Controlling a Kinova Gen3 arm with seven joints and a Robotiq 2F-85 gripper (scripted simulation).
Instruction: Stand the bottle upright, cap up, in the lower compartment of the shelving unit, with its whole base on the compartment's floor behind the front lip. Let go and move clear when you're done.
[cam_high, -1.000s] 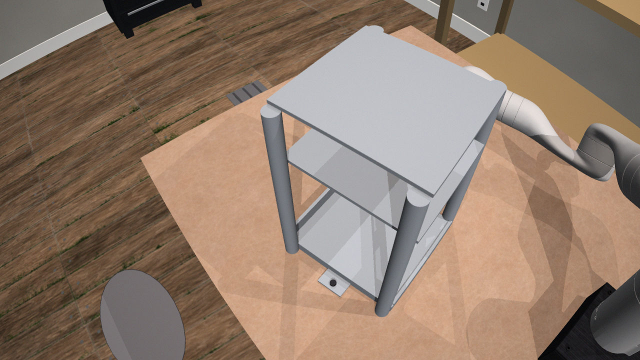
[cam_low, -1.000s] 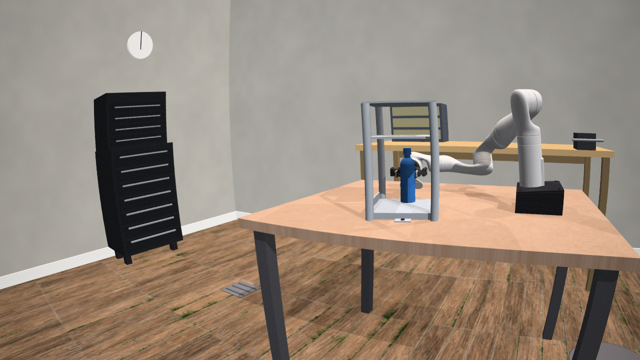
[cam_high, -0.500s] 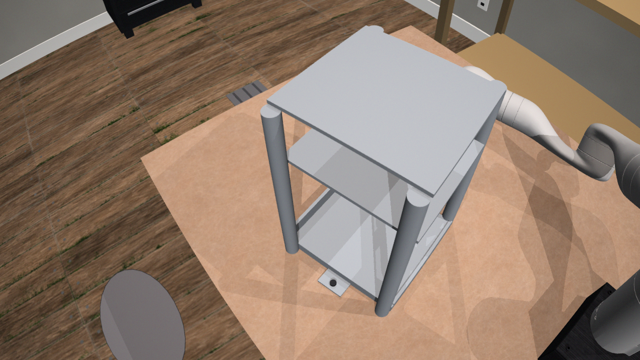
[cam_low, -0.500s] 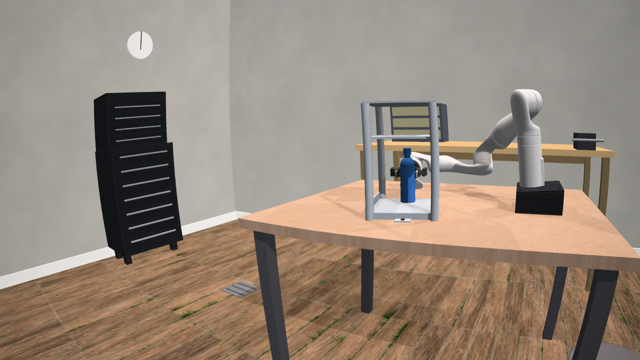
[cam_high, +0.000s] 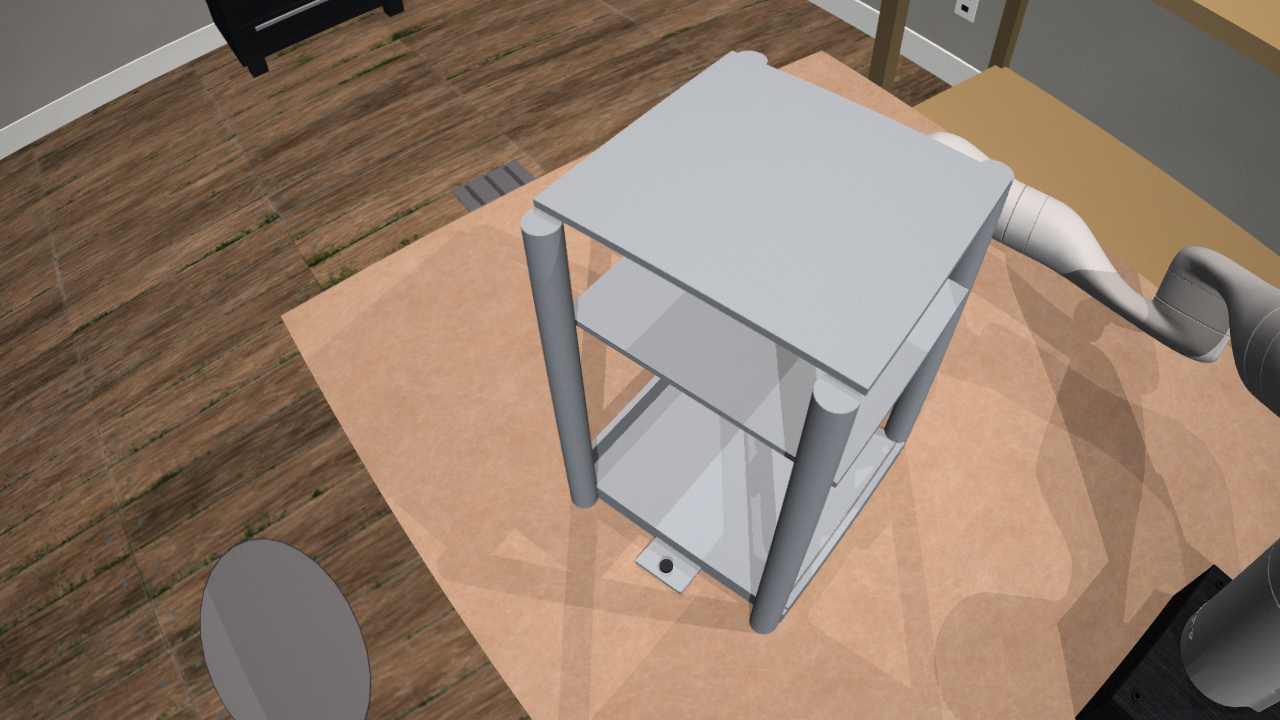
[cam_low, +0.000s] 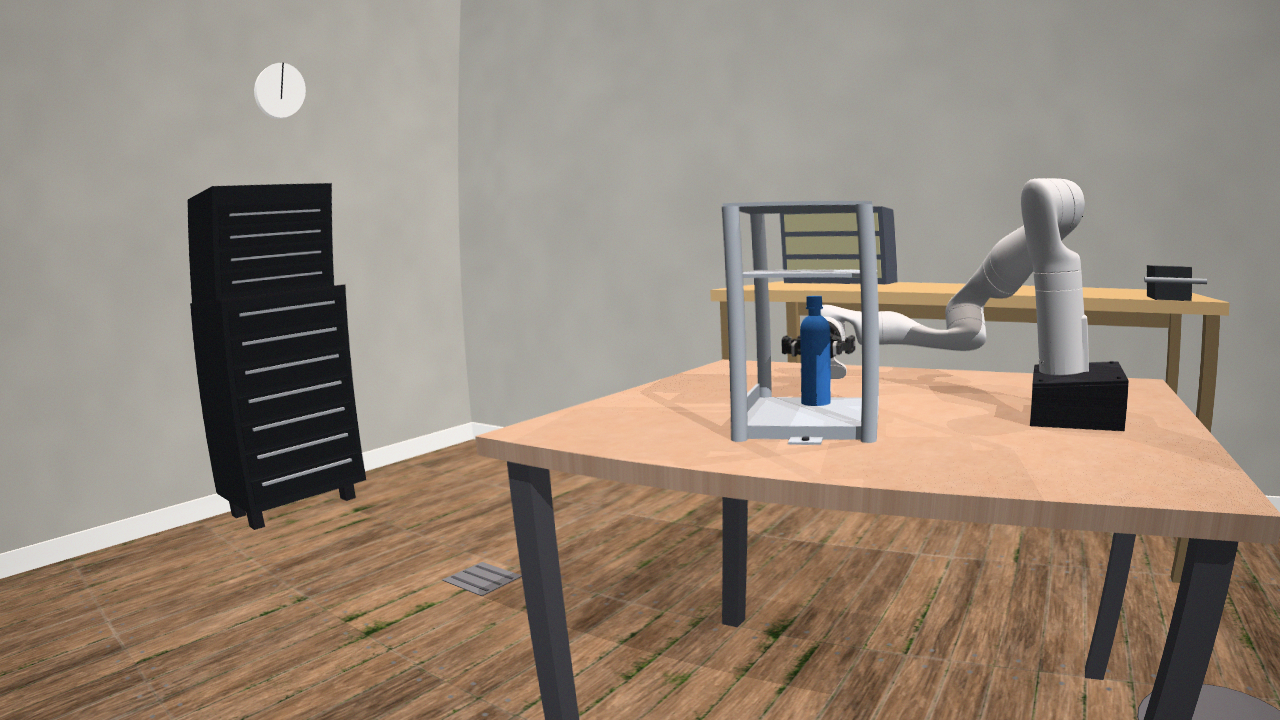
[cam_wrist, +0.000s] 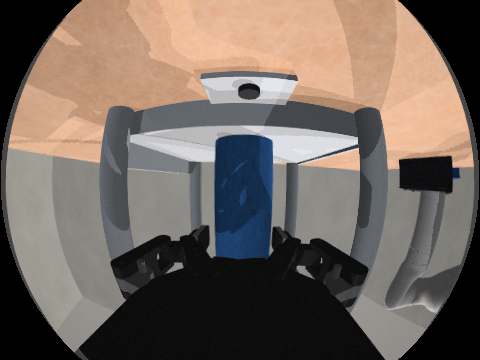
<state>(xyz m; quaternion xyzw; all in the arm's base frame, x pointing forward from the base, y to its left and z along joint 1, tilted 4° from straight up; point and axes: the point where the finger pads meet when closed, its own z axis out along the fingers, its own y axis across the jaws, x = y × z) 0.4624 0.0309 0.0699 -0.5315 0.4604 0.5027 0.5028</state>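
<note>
Now: the blue bottle 30 mm above my hand. Also, from my hand: grey shelving unit: 60 mm to the left, 60 mm above, 10 mm behind.
</note>
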